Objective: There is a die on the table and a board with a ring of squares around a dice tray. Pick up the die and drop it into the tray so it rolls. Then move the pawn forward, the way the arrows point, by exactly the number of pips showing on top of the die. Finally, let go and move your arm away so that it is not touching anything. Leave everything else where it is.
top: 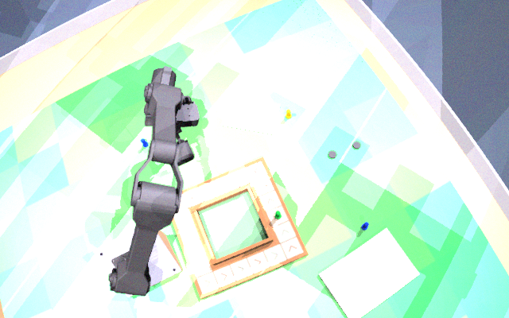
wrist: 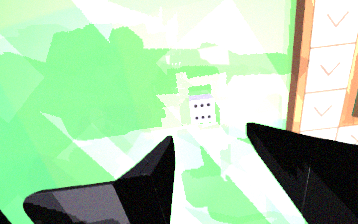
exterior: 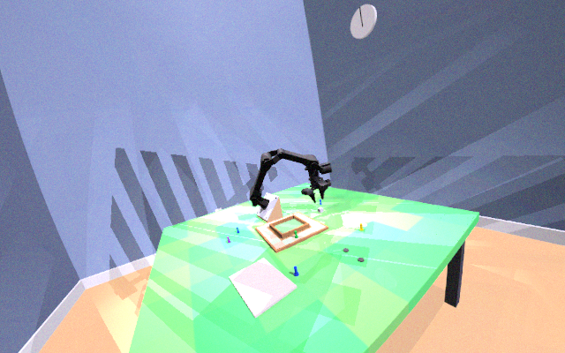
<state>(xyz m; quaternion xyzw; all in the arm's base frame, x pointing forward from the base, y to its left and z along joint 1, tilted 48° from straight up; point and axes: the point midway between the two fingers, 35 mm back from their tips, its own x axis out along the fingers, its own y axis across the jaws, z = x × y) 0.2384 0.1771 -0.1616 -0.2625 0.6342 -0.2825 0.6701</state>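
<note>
Right now the white die is 5 cm below my gripper tip. Round my gripper tip: green pawn (14 cm ahead, 28 cm to the right, 4 cm below); then wooden-framed green tray (3 cm ahead, 25 cm to the right, 6 cm below); then yellow pawn (31 cm ahead, 4 cm to the right, 5 cm below).
</note>
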